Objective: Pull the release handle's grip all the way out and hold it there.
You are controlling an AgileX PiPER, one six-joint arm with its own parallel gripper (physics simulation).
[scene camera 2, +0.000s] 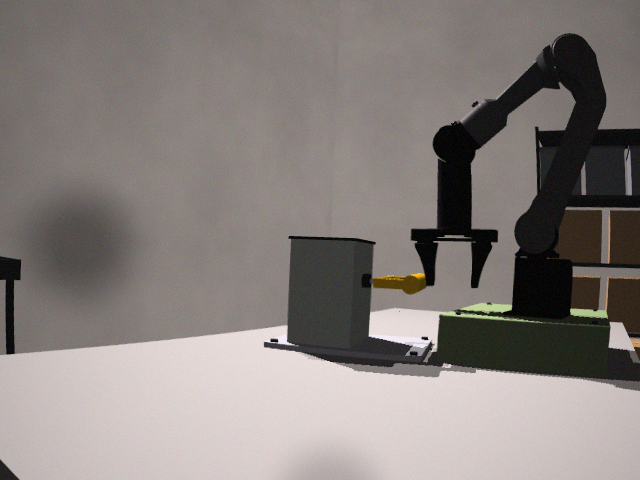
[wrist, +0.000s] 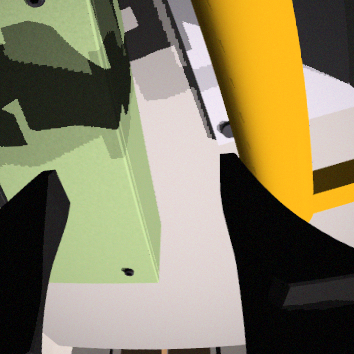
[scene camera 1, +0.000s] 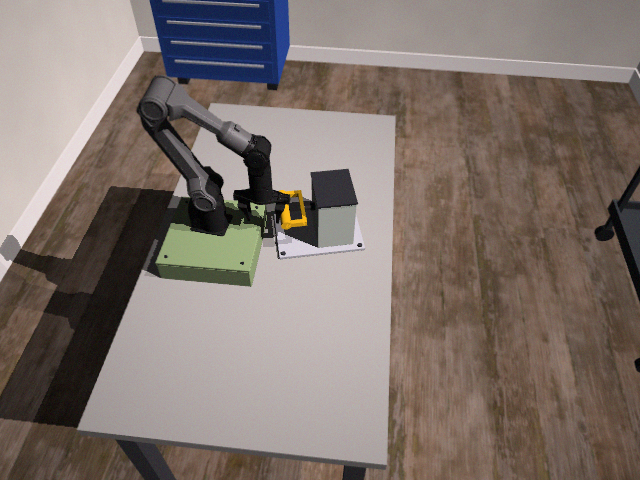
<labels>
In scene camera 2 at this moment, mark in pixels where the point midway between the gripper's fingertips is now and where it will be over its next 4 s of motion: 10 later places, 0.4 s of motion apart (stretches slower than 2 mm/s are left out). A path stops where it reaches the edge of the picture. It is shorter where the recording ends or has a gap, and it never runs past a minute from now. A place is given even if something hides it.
My gripper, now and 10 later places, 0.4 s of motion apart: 452,286; 450,256; 420,250; 420,261; 420,269; 419,278; 419,277; 421,274; 430,275; 436,276; 446,277
</labels>
